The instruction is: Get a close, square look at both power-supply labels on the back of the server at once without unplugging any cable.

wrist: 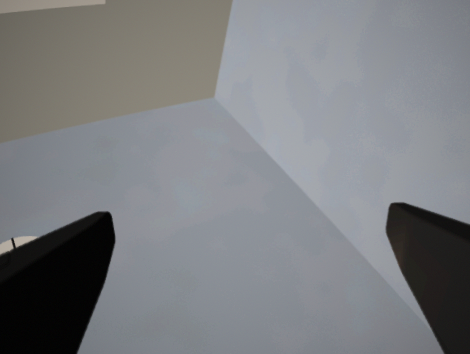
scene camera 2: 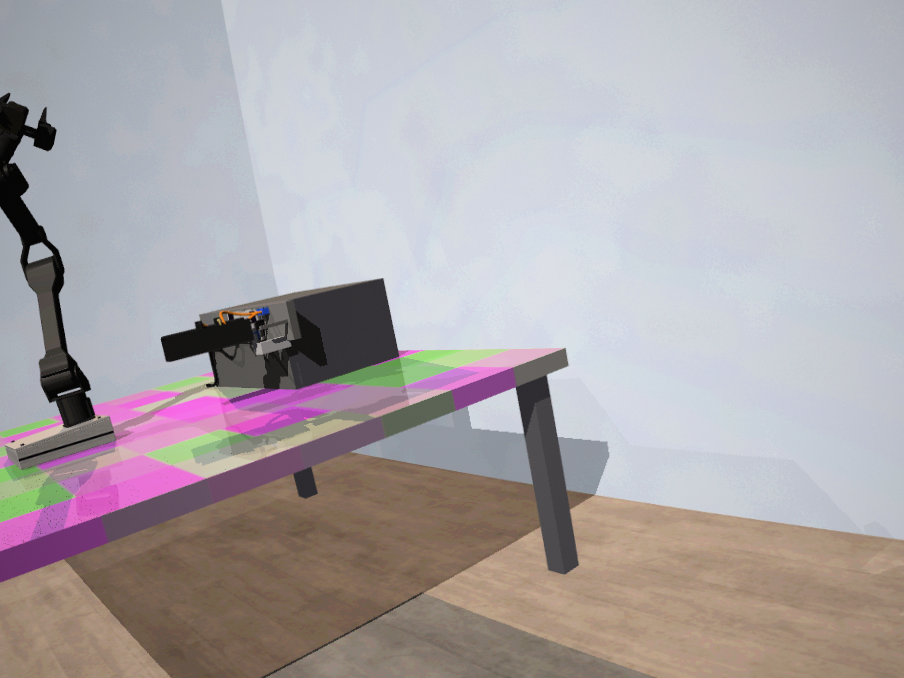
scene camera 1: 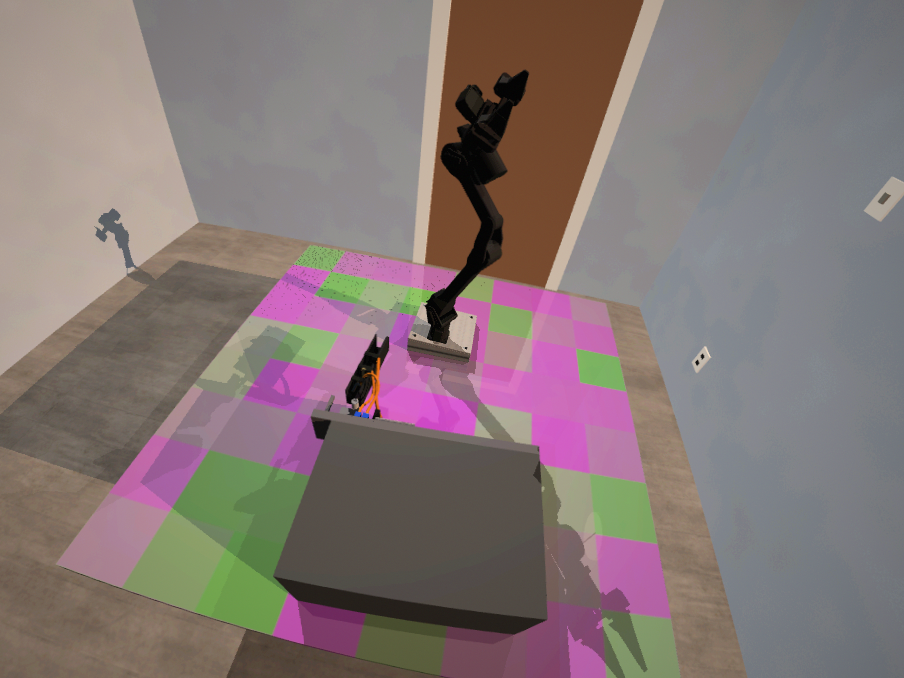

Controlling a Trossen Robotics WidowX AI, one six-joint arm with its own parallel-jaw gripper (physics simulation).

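Places are measured from the arm's base along level axes (x ahead, y left, z up), in centimetres.
Pixels of known places: gripper, fingertip midpoint: point(wrist: 251, 222) point(scene camera 2: 27, 101) point(scene camera 1: 519, 86); arm's base, link origin: point(scene camera 2: 79, 422) point(scene camera 1: 438, 335).
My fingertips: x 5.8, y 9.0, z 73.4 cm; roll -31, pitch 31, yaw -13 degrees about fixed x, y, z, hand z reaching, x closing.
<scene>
Ahead of a thing's pixels: the offset from my fingertips to its top centre. "spot": to the spot under its first point.
The server point(scene camera 1: 423, 525) point(scene camera 2: 346, 321), a large dark grey box, stands on the table. Its back faces the arm's base. A black hinged cable arm point(scene camera 1: 362, 375) point(scene camera 2: 208, 340) sticks out from the back at one side, with orange cables {spot: dx +27.8, dy -18.8, dz -61.6 cm} point(scene camera 1: 376, 383) point(scene camera 2: 237, 313) and blue plugs {dx +40.3, dy -19.1, dz -58.2 cm} point(scene camera 1: 361, 415) point(scene camera 2: 263, 310) beside it. The power-supply labels cannot be made out in either scene view; the server does not show in the wrist view. My gripper point(scene camera 1: 500, 81) point(scene camera 2: 26, 103) point(wrist: 251, 222) is open and empty, raised high above the arm's base, well apart from the server.
The arm's base plate point(scene camera 1: 467, 337) point(scene camera 2: 36, 448) sits on the checkered table point(scene camera 1: 620, 507) point(scene camera 2: 419, 419). A brown door point(scene camera 1: 540, 145) is behind the arm. The wrist view shows walls, a ceiling point(wrist: 110, 60) and a pale round object point(wrist: 25, 241) partly behind the left finger.
</scene>
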